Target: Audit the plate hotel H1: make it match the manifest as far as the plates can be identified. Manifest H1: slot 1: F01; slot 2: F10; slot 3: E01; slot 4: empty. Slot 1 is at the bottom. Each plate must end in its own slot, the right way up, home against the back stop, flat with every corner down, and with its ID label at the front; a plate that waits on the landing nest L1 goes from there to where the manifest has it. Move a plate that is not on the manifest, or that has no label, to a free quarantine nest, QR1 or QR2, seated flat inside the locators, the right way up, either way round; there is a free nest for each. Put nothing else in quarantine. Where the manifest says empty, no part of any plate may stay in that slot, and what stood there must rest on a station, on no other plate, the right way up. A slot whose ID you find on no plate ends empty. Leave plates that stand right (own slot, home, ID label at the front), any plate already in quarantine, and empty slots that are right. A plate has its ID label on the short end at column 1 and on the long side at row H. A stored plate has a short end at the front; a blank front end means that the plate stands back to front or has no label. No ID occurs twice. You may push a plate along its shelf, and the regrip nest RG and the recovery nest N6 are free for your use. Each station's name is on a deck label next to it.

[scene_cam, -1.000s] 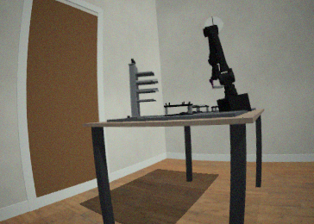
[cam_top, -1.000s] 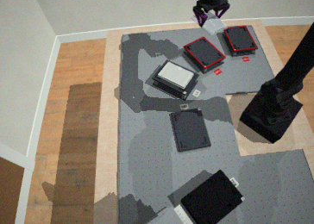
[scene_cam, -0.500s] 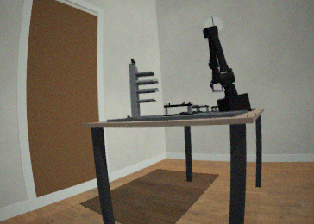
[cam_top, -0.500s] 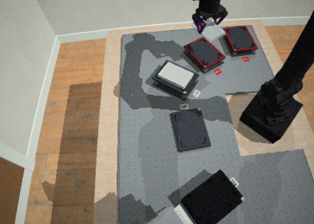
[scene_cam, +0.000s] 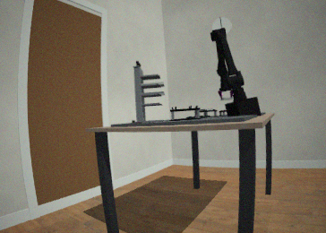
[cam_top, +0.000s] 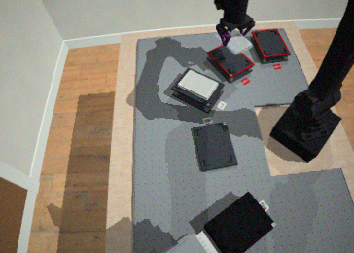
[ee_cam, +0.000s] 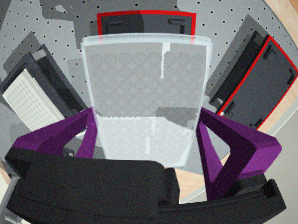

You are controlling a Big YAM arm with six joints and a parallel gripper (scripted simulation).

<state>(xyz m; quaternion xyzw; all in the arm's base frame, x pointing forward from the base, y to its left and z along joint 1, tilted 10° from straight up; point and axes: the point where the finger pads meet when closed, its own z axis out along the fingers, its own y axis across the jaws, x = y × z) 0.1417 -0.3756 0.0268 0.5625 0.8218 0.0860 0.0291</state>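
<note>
Right now my hand is 100 mm above the red-edged nest. The rest, counted from my hand: pale plate (right at my hand); then red-framed nest (200 mm behind, 50 mm to the right, 100 mm below); then L1 label (90 mm ahead, 190 mm to the left, 140 mm below).
</note>
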